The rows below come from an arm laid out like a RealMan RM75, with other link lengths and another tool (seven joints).
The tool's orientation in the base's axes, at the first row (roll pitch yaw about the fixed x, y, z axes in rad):
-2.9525, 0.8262, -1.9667
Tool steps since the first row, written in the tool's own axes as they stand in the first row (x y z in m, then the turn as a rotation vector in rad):
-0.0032, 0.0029, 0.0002, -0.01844, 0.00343, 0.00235
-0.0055, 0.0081, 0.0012, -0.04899, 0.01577, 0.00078
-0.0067, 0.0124, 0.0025, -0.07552, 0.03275, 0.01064
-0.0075, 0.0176, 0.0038, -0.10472, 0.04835, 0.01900
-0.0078, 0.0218, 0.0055, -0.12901, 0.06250, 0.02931
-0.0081, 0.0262, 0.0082, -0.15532, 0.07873, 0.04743
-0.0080, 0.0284, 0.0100, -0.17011, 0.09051, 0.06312
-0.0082, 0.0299, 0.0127, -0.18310, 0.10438, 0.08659
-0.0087, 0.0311, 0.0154, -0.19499, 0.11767, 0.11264
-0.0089, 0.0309, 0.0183, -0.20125, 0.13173, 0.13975
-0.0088, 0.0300, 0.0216, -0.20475, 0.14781, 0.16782
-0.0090, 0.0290, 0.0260, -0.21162, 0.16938, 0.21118
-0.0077, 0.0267, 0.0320, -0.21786, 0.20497, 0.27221
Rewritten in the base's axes. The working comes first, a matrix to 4 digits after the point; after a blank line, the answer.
The tool's axes in the first row as the columns of a matrix, in the base's axes (used below as rounded here):
-0.2613, -0.8529, 0.4520
-0.6253, 0.5063, 0.5939
-0.7354, -0.1274, -0.6656

-0.0015, 0.0036, 0.0019, 0.00296, 0.01466, 0.01156
-0.0049, 0.0083, 0.0022, -0.00030, 0.03908, 0.03350
-0.0077, 0.0120, 0.0017, -0.00339, 0.07012, 0.04428
-0.0113, 0.0159, 0.0007, -0.00529, 0.10125, 0.05820
-0.0141, 0.0192, -0.0007, -0.00635, 0.12972, 0.06740
-0.0165, 0.0232, -0.0028, -0.00513, 0.16515, 0.07262
-0.0176, 0.0253, -0.0044, -0.00422, 0.18968, 0.07156
-0.0176, 0.0278, -0.0062, -0.00204, 0.21877, 0.06372
-0.0173, 0.0303, -0.0078, 0.00150, 0.24840, 0.05343
-0.0158, 0.0321, -0.0096, 0.00340, 0.27553, 0.03820
-0.0135, 0.0335, -0.0117, 0.00329, 0.30253, 0.02004
-0.0106, 0.0358, -0.0144, 0.00629, 0.34350, -0.00652
-0.0063, 0.0373, -0.0190, 0.00515, 0.40167, -0.04708

